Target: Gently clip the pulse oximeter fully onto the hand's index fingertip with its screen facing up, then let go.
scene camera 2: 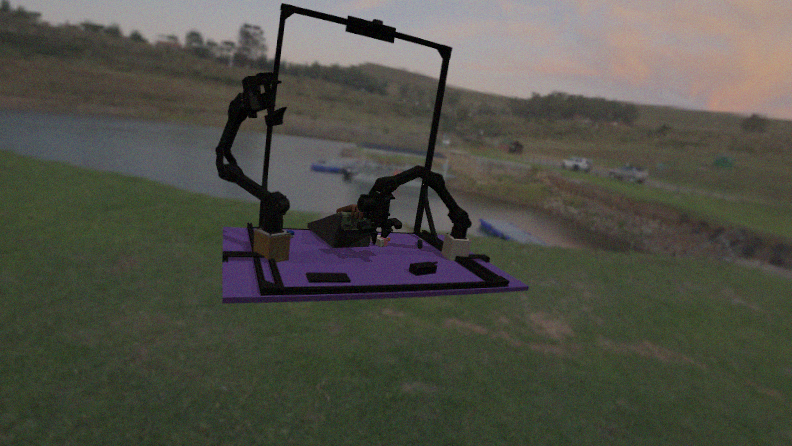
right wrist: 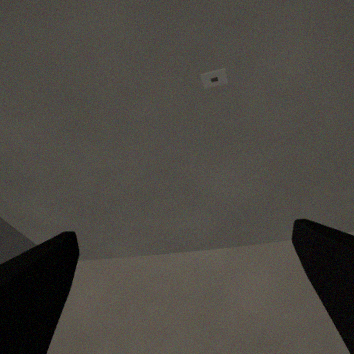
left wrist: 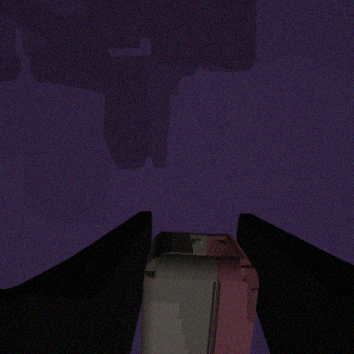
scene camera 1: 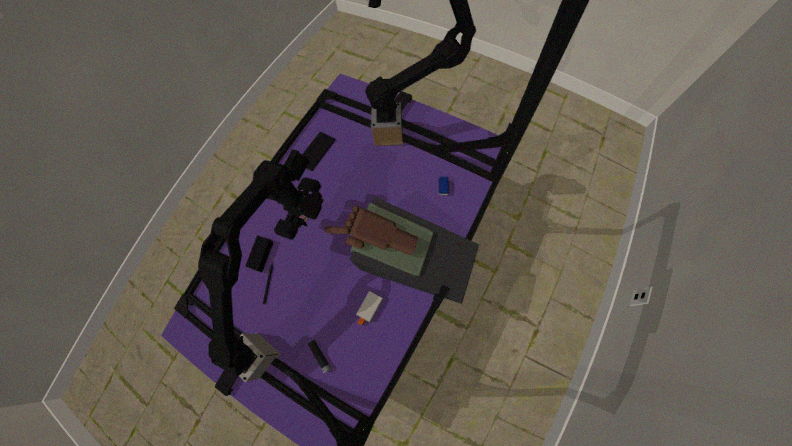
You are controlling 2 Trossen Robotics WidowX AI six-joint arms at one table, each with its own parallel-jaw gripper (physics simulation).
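Places are measured from the left arm's base along level axes (x up, y left, z back), in millimetres.
Where they show: left gripper, between the fingertips: (scene camera 2: 377, 243) (left wrist: 194, 223) (scene camera 1: 308, 220); right gripper, between the fingertips: (scene camera 2: 283, 94) (right wrist: 186, 236); left arm's base, origin of its link: (scene camera 2: 458, 237) (scene camera 1: 243, 357); right arm's base, origin of its link: (scene camera 2: 272, 230) (scene camera 1: 386, 114).
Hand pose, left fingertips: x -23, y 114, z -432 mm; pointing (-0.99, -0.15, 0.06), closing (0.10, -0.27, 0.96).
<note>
Each offset is from my left fingertips to the top centre of the thing. "spot": to the spot under its first point. Level surfaces: height alone.
The pulse oximeter @(dy +28, dx +39, dz +6 mm) (left wrist: 182, 305) (scene camera 1: 303, 218), off-white with a pink half, is between my left gripper's fingers. My left gripper (left wrist: 194, 223) is shut on it, above the purple table. The brown hand (scene camera 1: 376, 228) (scene camera 2: 348, 208) rests on a green pad @(spot: dy -349, dx +18, dz -121 mm) (scene camera 1: 425, 252), its index finger (scene camera 1: 335, 229) pointing left in scene camera 1. The oximeter is left of and apart from that fingertip there. The arm hides the index finger in scene camera 2; which way the screen faces is unclear. My right gripper (right wrist: 186, 236) (scene camera 2: 280, 98) is open and empty, raised high.
A dark wedge @(spot: dy -435, dx -35, dz -149 mm) (scene camera 1: 454, 265) supports the pad. On the table @(dx -82 mm) (scene camera 1: 310, 288) lie a blue block @(dy -262, dx -50, dz -359 mm) (scene camera 1: 443, 185), a white box @(dy -301, dx -54, dz +103 mm) (scene camera 1: 369, 305) with an orange tab, a black cylinder @(dy -268, dx -55, dz +305 mm) (scene camera 1: 317, 354), a thin dark stick @(dy +14, dx -73, dz +237 mm) (scene camera 1: 268, 284), a black box @(dy +98, dx -47, dz +183 mm) (scene camera 1: 258, 253) and a flat black slab @(dy +198, dx -74, dz -224 mm) (scene camera 1: 319, 150).
</note>
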